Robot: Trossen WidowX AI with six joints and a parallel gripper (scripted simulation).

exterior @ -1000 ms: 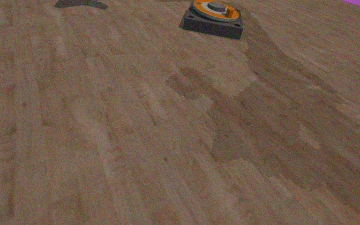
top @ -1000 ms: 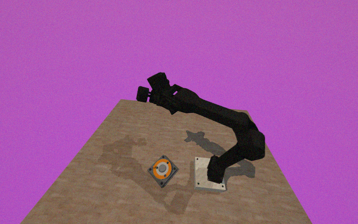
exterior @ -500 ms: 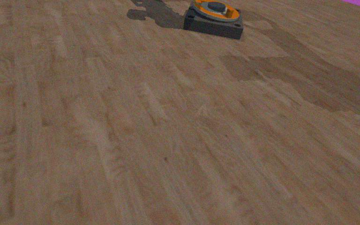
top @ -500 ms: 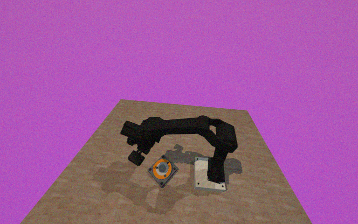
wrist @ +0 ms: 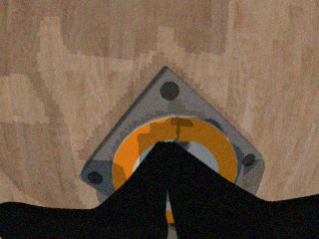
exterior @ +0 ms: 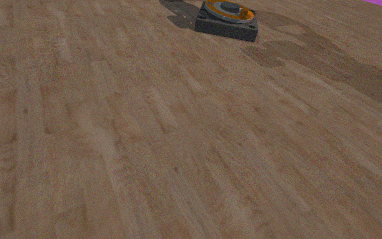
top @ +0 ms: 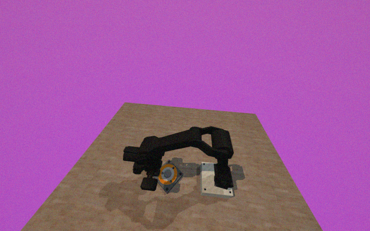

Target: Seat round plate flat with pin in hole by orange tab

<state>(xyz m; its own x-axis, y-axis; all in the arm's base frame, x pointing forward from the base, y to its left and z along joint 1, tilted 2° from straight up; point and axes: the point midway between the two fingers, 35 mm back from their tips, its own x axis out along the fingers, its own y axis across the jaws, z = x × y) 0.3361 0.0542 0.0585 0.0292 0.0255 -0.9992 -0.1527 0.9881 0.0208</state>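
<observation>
Right now my gripper tip is 50 mm above the round plate, 30 mm past it and 20 mm to the left of it. Round my gripper tip: base (60 mm below, 50 mm behind, 30 mm to the right).
</observation>
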